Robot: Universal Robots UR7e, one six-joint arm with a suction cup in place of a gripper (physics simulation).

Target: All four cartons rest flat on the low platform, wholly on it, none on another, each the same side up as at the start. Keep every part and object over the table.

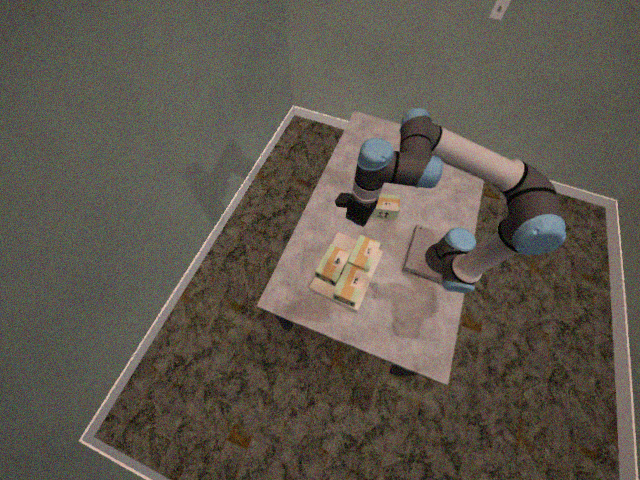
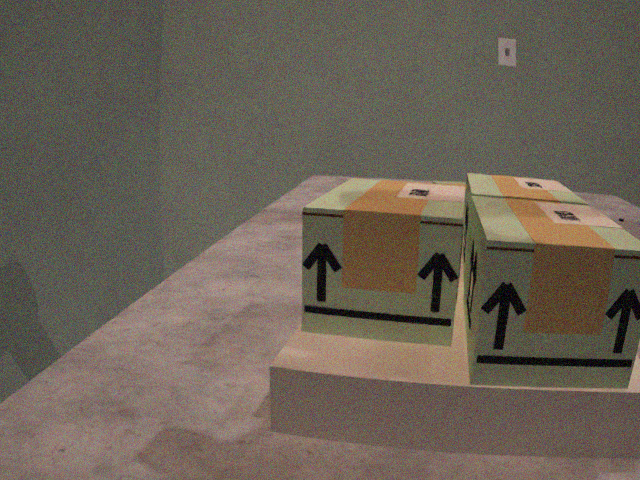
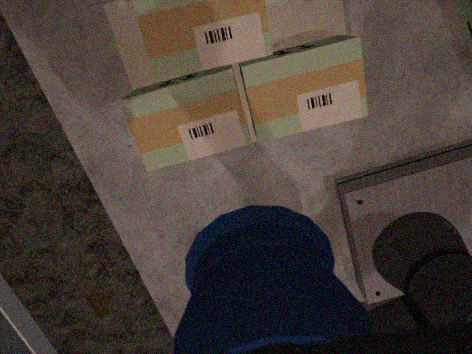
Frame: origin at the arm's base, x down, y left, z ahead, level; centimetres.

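Where they show: hand at its tool point: [image 3: 260,272]; arm's base at its link origin: [image 1: 441,259] [image 3: 413,248].
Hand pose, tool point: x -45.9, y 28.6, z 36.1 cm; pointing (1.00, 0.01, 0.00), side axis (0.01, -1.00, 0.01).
Each offset is from my tool point to the centre of the thing. "pt": to the spot under its first point.
Three green cartons with orange tape lie flat on the low platform {dz -0.1, dx +49.5, dy -1.5 cm} [image 1: 341,241] [image 2: 439,418]: one at the left [image 1: 332,263] [image 2: 382,248] [image 3: 170,30], one in front {pt dz -6.1, dx +38.7, dy +7.4 cm} [image 1: 351,285] [image 2: 555,294] [image 3: 187,125], and one behind it {dz -3.8, dx +42.9, dy -9.5 cm} [image 1: 364,253] [image 2: 506,183] [image 3: 275,100]. The latter two stand close to an edge; whether they overhang is unclear. The fourth carton {dz +0.4, dx +47.7, dy -42.6 cm} [image 1: 387,206] rests on the table behind the platform, partly hidden by the tool. My suction gripper [image 1: 357,221] [image 3: 260,225] hangs above the table, between the fourth carton and the table's left side, with no carton attached.
The robot's base plate [image 1: 419,255] [image 3: 356,250] stands right of the platform, with the arm's base on it. The arm arches over the table's far right part. The table's left edge runs beside the platform, and a patterned carpet [image 1: 232,361] lies below.
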